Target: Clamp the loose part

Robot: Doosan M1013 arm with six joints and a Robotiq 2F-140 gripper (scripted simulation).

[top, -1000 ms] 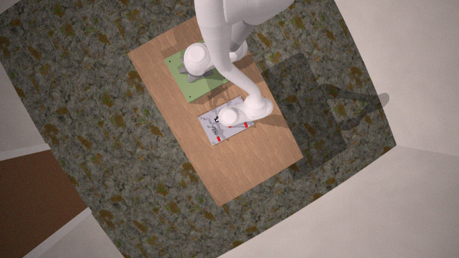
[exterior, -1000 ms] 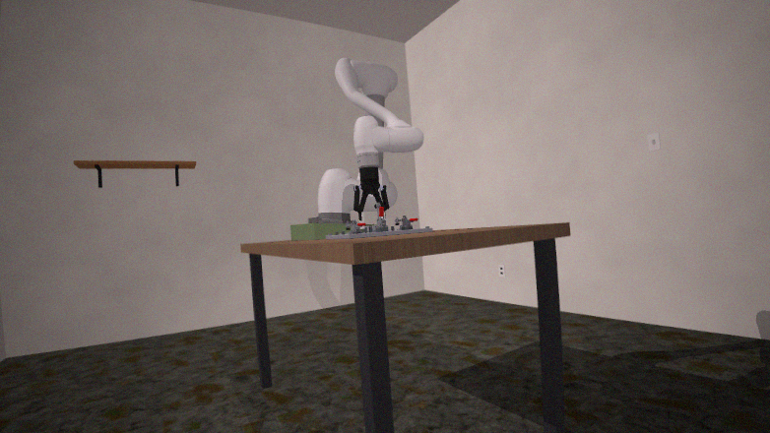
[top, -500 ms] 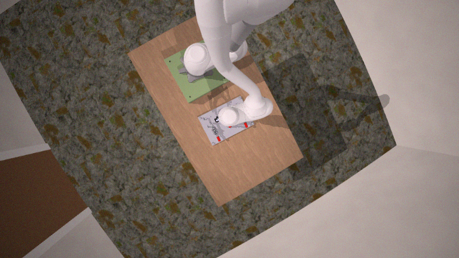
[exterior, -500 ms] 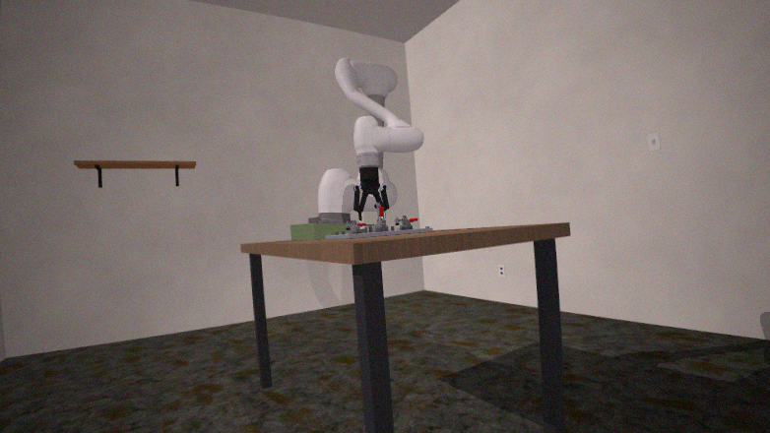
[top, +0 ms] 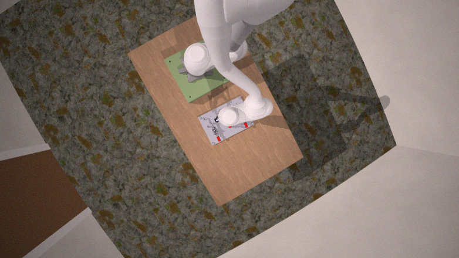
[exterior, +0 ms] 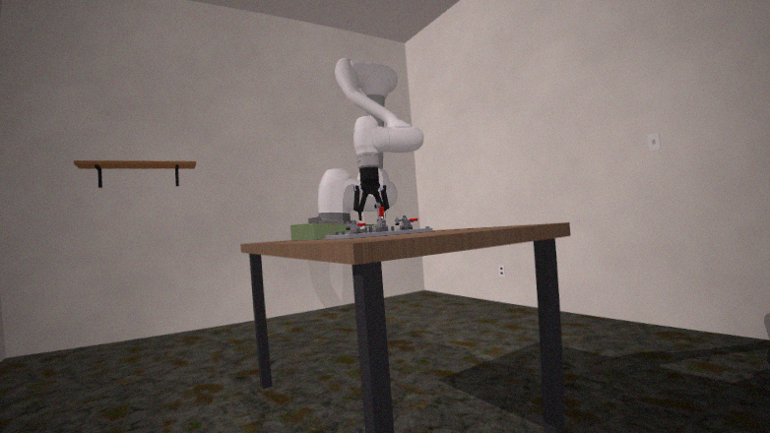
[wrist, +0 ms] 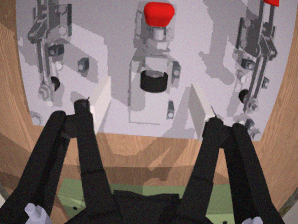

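The loose part lies 3 cm below my hand. Also, from my hand: grey fixture plate 4 cm ahead, 5 cm below.
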